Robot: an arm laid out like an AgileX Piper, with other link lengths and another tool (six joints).
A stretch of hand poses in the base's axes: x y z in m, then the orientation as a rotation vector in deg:
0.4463 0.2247 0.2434 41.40 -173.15 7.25
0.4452 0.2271 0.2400 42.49 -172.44 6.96
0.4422 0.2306 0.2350 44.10 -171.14 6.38
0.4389 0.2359 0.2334 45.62 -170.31 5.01
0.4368 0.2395 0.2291 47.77 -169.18 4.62
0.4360 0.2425 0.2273 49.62 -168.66 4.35
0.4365 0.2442 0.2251 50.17 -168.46 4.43
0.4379 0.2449 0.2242 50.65 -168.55 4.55
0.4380 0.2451 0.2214 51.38 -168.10 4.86
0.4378 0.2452 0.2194 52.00 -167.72 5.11
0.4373 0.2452 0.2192 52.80 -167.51 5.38
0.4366 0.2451 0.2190 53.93 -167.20 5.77
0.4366 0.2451 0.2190 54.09 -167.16 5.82
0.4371 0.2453 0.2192 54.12 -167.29 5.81
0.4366 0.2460 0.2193 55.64 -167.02 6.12
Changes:
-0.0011 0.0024 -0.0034 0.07 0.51 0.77
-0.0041 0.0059 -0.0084 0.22 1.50 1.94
-0.0074 0.0112 -0.0100 0.97 2.20 3.00
-0.0095 0.0148 -0.0143 1.09 2.84 4.51
-0.0103 0.0178 -0.0161 1.27 2.93 5.76
-0.0098 0.0195 -0.0183 1.21 2.97 6.14
-0.0084 0.0202 -0.0192 1.19 2.74 6.43
-0.0083 0.0204 -0.0220 0.95 2.93 6.97
-0.0085 0.0205 -0.0240 0.75 3.08 7.42
-0.0090 0.0205 -0.0242 0.59 3.01 7.96
-0.0097 0.0204 -0.0244 0.36 2.93 8.73
-0.0097 0.0204 -0.0244 0.33 2.91 8.84
-0.0092 0.0206 -0.0242 0.37 2.79 8.84
-0.0097 0.0213 -0.0241 0.23 2.56 9.84

